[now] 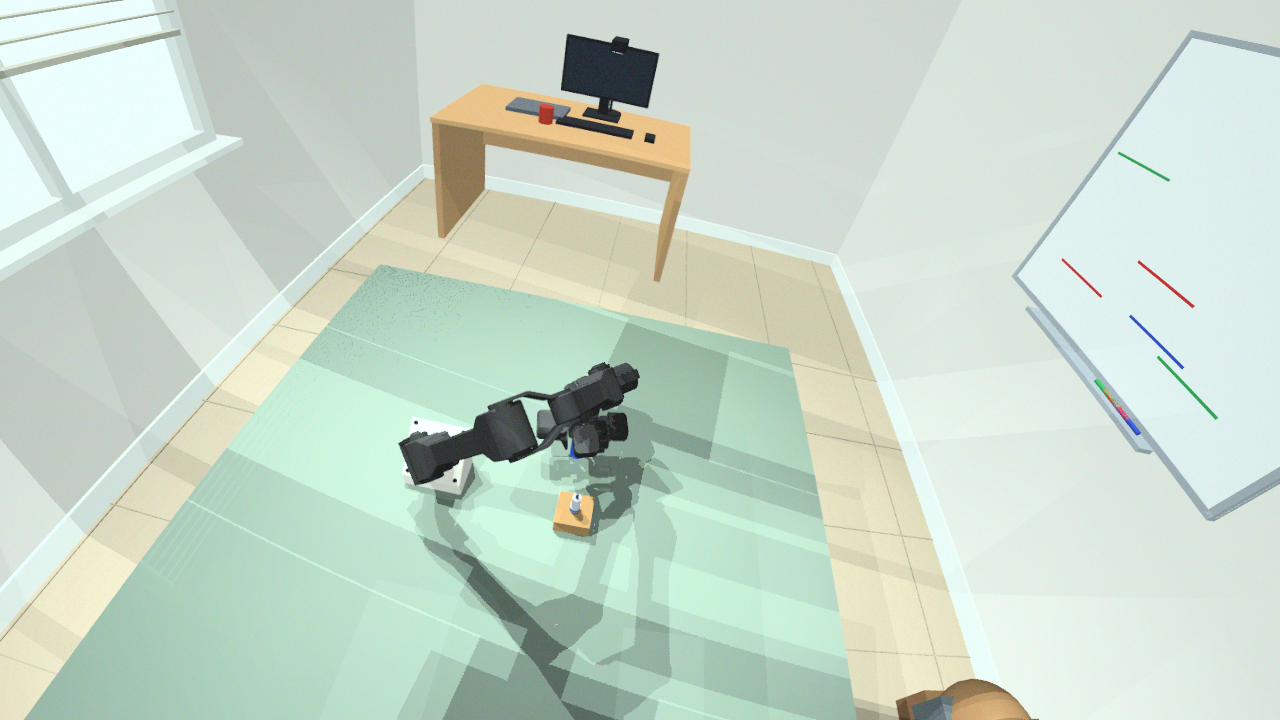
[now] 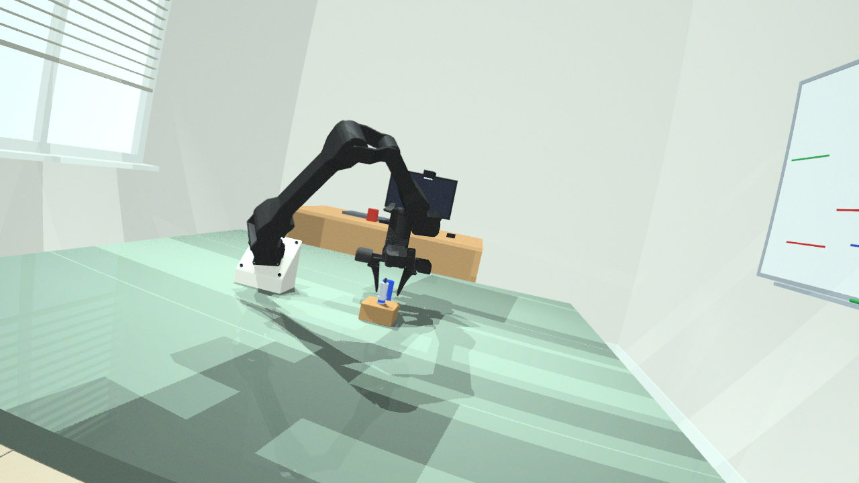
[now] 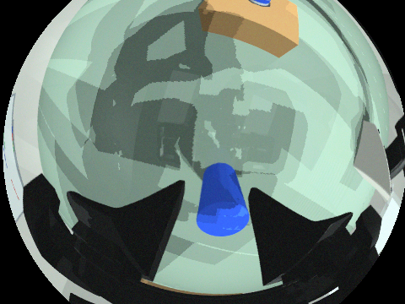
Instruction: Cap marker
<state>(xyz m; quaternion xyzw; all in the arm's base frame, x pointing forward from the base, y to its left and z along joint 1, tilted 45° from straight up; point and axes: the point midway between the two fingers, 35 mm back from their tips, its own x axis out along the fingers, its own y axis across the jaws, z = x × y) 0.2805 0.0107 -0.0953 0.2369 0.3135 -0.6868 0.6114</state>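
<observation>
My gripper tip is now 1 cm past the tan holder block and 16 cm to the left of it. Also, from my gripper tip: blue marker cap 1 cm above.
</observation>
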